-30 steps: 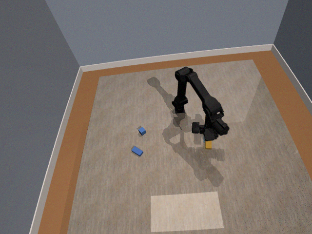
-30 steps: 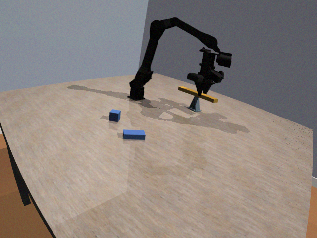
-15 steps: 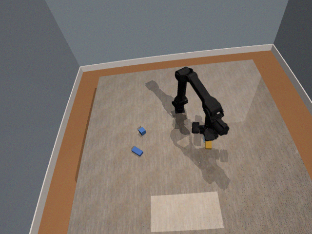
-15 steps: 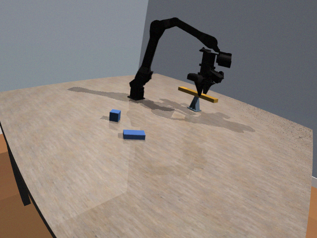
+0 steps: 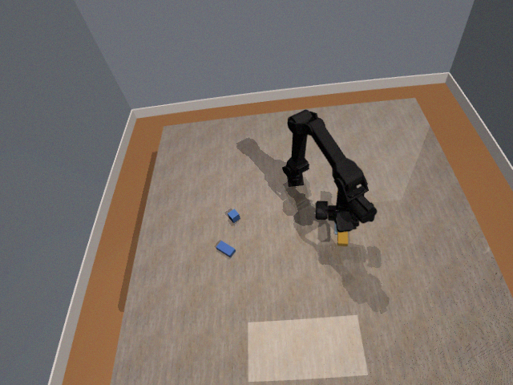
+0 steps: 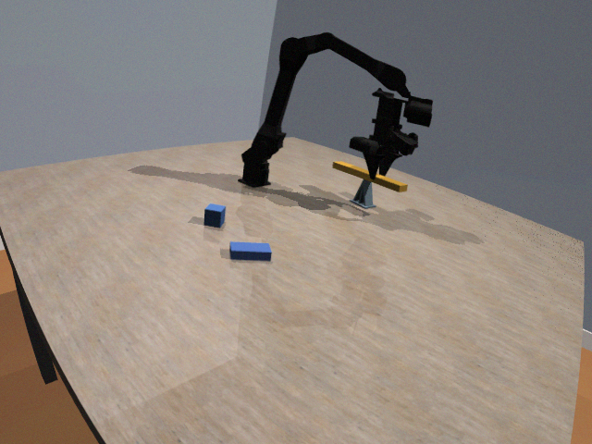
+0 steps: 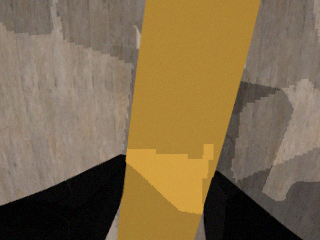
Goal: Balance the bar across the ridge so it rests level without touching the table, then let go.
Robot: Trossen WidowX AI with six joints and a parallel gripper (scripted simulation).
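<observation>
My gripper tip is 3 cm past the yellow bar. Round my gripper tip: blue cube: 40 cm to the right, 11 cm behind, 6 cm below; then flat blue block: 43 cm to the right, 7 cm below, 2 cm ahead.
</observation>
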